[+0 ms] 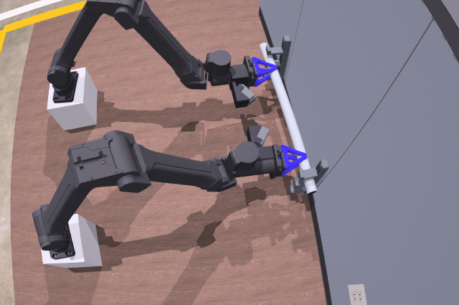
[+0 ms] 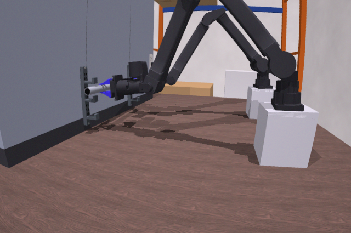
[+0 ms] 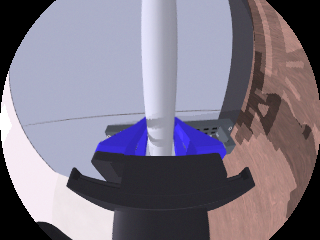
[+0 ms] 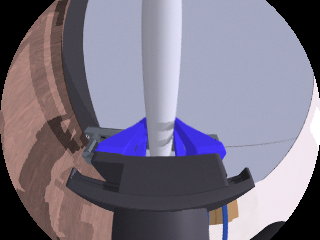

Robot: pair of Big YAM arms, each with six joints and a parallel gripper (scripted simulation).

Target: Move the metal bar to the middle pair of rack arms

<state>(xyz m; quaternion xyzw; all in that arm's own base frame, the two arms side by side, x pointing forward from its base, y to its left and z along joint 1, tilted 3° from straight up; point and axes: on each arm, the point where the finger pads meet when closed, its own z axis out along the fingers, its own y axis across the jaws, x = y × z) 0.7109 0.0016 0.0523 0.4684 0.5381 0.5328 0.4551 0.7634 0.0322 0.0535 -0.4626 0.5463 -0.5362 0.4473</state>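
Now: left hand 15 cm to the left of the metal bar and 2 cm short of it. Round my left hand: grey wall panel 27 cm above, 22 cm ahead, 17 cm to the right.
Right now my right hand is 150 mm to the right of the metal bar and 20 mm past it. The rest, counted from my right hand: grey wall panel 270 mm above, 190 mm ahead, 130 mm to the left.
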